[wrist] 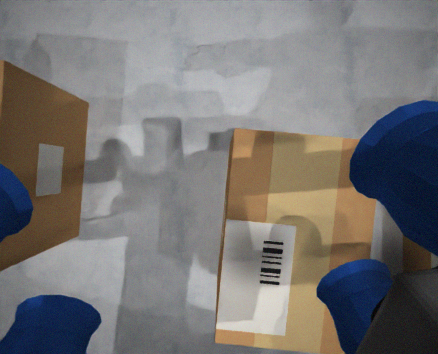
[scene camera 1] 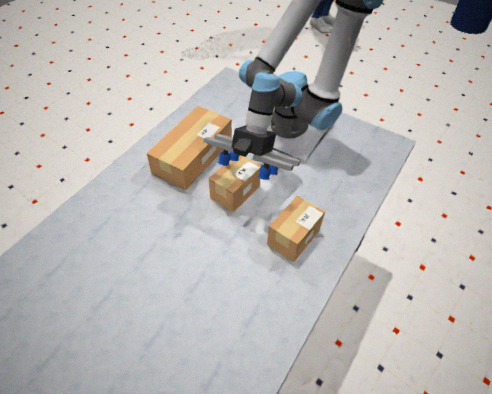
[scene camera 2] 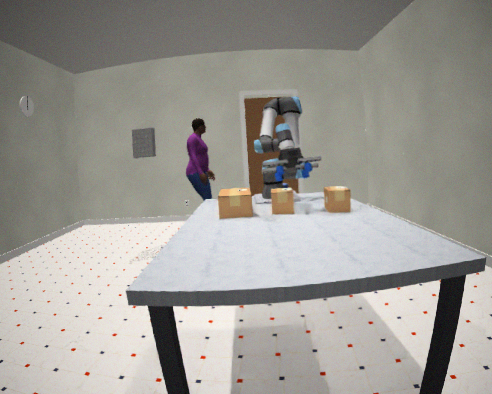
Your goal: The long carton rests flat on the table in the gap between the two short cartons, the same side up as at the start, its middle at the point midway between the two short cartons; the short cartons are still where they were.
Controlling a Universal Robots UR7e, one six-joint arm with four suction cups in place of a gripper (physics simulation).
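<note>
The long carton lies flat at the left; a brown strip of it shows at the wrist view's right edge. The middle short carton stands beside it, label up. The other short carton stands apart at the right in the scene views, at the left in the wrist view. My gripper is open, its blue cups holding nothing. It hangs above the middle short carton. The cups hide part of that carton's top.
The cartons stand on the grey table. The arm's base plate lies behind the middle short carton in scene view 1. A person in purple stands beyond the table. A dark blue cylinder shows at the top right.
</note>
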